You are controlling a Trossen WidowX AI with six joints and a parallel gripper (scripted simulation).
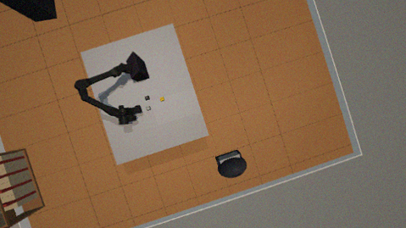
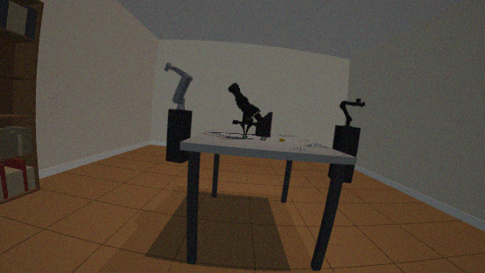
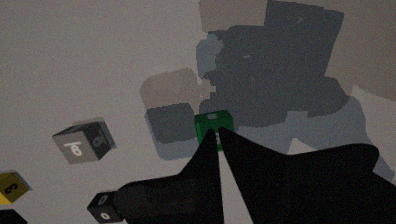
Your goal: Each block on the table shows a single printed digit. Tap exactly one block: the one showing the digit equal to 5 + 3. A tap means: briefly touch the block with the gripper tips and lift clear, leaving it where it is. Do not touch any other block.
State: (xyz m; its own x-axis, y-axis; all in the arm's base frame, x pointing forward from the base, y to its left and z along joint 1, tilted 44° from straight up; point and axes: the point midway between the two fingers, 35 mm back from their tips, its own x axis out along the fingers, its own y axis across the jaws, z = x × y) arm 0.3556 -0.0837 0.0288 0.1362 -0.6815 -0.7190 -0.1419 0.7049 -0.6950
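My gripper tip is now 10 mm above the green block. Round my gripper tip: black block 130 mm to the left, 110 mm behind, 10 mm below; grey block 130 mm to the left, 10 mm below, 10 mm behind; yellow block 260 mm to the left, 80 mm behind, 10 mm below.
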